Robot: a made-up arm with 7 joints. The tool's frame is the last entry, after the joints.
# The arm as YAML. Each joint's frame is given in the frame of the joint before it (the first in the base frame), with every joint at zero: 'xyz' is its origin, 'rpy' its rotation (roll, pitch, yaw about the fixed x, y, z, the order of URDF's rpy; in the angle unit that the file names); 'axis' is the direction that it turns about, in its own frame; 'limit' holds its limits. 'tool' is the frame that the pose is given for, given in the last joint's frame.
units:
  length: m
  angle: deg
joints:
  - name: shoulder
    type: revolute
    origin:
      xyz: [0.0, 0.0, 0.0]
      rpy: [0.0, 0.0, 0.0]
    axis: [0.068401, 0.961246, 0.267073]
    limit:
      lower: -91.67
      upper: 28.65
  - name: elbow
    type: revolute
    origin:
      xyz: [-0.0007, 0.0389, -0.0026]
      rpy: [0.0, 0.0, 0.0]
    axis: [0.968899, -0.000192, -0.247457]
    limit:
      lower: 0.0
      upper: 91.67
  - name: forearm
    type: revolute
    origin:
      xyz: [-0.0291, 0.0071, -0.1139]
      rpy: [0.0, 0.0, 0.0]
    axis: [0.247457, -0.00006, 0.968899]
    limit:
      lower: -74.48
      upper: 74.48
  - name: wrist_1
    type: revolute
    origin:
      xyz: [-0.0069, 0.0, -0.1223]
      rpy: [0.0, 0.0, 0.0]
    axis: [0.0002, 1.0, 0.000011]
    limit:
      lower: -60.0
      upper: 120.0
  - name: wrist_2
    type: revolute
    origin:
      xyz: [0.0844, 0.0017, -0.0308]
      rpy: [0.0, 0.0, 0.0]
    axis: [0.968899, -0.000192, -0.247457]
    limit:
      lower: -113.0
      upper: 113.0
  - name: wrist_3
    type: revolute
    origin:
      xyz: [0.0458, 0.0, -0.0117]
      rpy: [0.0, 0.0, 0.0]
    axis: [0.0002, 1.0, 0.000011]
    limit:
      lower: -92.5
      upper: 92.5
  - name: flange
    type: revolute
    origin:
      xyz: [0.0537, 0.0, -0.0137]
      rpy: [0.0, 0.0, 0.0]
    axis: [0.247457, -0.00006, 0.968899]
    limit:
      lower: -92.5
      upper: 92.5
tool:
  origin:
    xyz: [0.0, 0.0, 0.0]
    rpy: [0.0, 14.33, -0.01]
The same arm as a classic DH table. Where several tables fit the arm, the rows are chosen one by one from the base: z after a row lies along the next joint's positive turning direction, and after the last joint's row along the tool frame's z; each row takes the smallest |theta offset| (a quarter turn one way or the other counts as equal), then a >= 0, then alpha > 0; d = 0 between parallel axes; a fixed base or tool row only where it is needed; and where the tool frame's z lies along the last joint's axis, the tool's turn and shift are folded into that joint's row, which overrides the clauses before.
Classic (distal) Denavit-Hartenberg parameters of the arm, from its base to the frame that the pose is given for. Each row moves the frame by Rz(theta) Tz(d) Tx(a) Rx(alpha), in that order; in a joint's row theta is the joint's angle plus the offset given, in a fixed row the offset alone. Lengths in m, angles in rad.
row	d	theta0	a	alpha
base (fixed)	0	-0.071	0	-1.3004
shoulder	0.0366	-1.3111	-0.0133	-1.5708
elbow	0	1.2915	-0.0071	1.5708
forearm	-0.2378	1.5708	0.0236	-1.5708
wrist_1	0.0017	1.5708	0.009	1.5708
wrist_2	0.1367	0	0	-1.5708
wrist_3	0	-1.5708	0.0554	1.5708
flange	0	0	0	0
Joint limits (rad, base to tool): -1.5999..0.5 0..1.5999 -1.2999..1.2999 -1.0472..2.0944 -1.9722..1.9722 -1.6144..1.6144 -1.6144..1.6144

